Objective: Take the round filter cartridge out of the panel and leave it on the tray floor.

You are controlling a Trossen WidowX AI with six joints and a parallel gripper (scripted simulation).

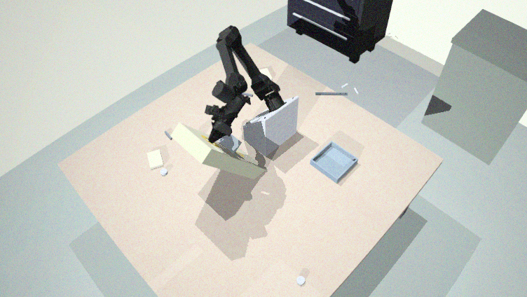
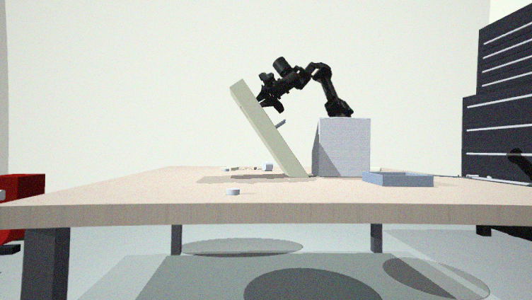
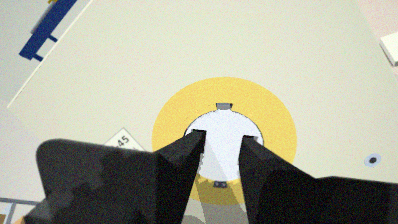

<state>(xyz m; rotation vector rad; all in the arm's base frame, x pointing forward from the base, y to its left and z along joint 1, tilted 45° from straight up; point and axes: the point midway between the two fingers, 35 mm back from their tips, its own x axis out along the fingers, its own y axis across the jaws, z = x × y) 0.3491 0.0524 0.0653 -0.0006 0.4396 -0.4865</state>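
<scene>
My gripper tip is 10 mm short of the white round filter cartridge and 10 mm above it. Also, from my gripper tip: blue-grey tray: 430 mm behind, 290 mm to the left, 270 mm below.
</scene>
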